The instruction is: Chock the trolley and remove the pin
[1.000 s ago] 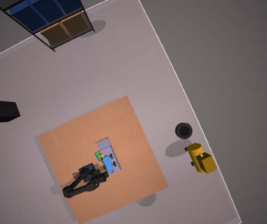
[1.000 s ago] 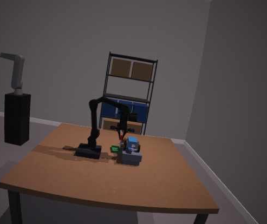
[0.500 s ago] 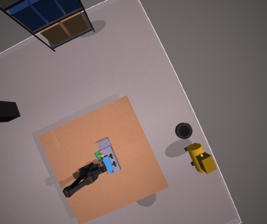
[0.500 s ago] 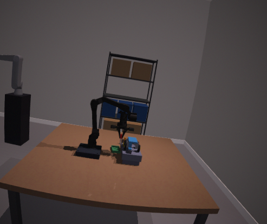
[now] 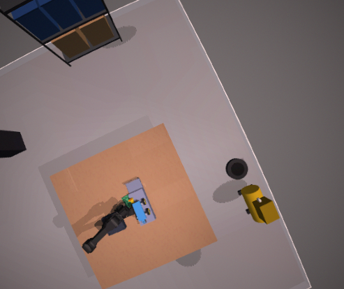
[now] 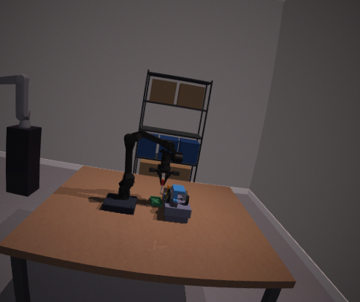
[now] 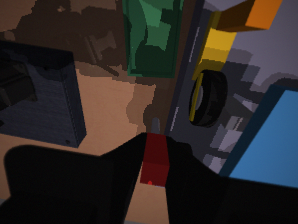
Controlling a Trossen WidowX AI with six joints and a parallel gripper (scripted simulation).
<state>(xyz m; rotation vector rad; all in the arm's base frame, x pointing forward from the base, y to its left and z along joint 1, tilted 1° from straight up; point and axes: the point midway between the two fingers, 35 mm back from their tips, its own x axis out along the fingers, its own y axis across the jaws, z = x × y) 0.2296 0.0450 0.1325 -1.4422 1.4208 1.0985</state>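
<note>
Now: gripper tip 150 mm above the green tray, 60 mm to the right of it and 20 mm past it. The rest, counted from my gripper tip: blue trolley: 100 mm ahead, 30 mm to the right, 30 mm below; then yellow chock: 60 mm to the left, 60 mm below, 40 mm ahead; then red-headed stop pin: right at my gripper tip.
</note>
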